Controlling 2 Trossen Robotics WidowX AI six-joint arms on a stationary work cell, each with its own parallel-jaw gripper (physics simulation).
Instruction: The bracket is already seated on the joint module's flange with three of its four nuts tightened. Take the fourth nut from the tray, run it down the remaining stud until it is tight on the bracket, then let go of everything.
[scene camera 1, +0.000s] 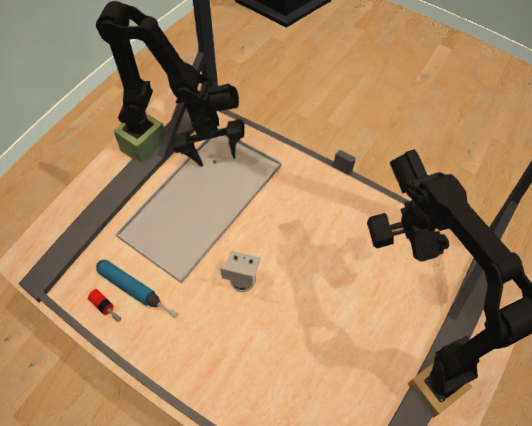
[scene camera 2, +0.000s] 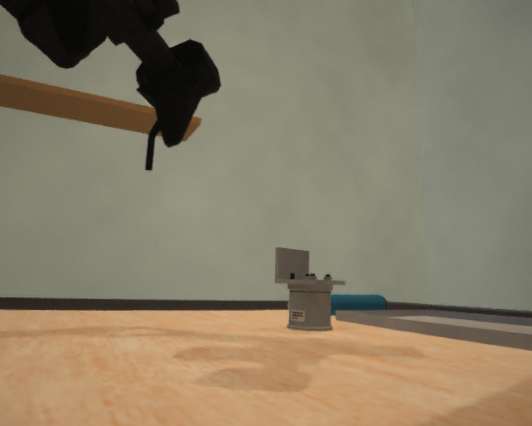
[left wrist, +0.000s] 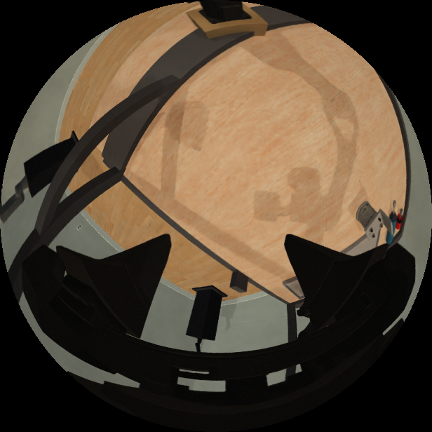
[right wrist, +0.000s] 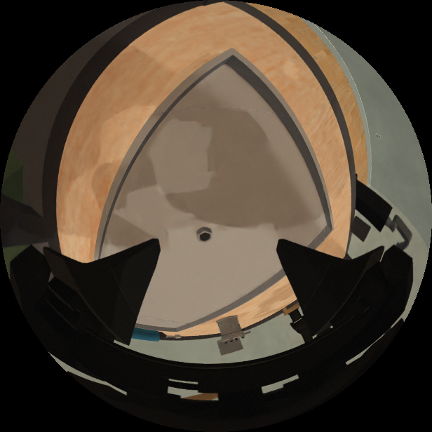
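Note:
The loose nut lies on the grey tray, near its far end. My right gripper is open and empty above the tray, pointing down; the nut shows between its spread fingertips in the right wrist view. The grey joint module stands upright on the table, with the bracket on top. Small dark studs and nuts show on the bracket; which stud is bare is hard to tell. My left gripper is open and empty, high above the table, away from the module.
A blue driver and a shorter red driver lie left of the module in scene camera 1. Dark frame rails border the table, with a small dark block at the far rail.

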